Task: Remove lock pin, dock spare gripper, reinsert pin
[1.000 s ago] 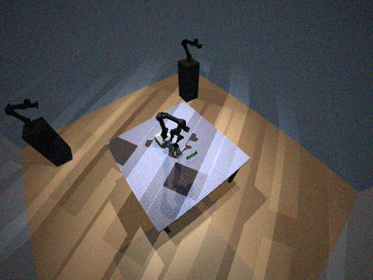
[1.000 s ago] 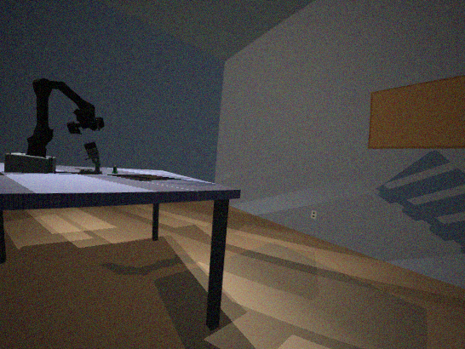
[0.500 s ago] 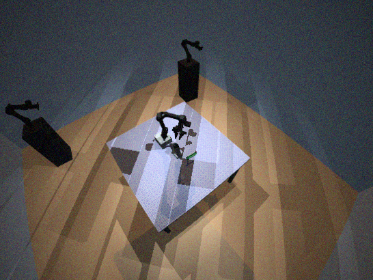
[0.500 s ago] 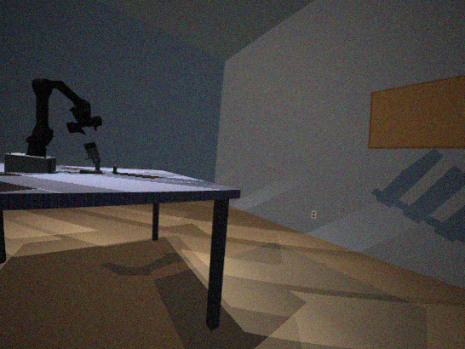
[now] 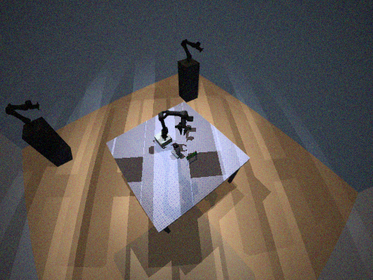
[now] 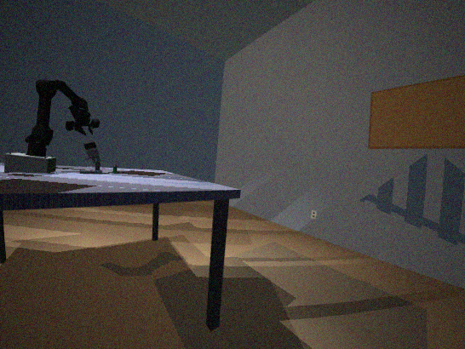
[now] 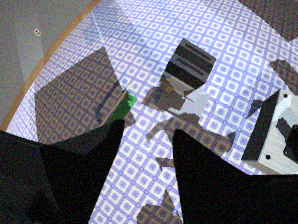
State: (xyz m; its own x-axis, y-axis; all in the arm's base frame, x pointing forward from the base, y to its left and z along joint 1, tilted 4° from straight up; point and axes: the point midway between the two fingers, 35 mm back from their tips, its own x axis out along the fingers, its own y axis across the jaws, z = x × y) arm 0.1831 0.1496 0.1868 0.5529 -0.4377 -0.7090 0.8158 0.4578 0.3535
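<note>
My gripper tip is now 210 mm above the green bracket, 160 mm short of it and 20 mm to the right of it. Also, from my gripper tip: mount 180 mm below, 100 mm to the right, 50 mm ahead; spare gripper 110 mm to the right, 110 mm below, 40 mm ahead.
</note>
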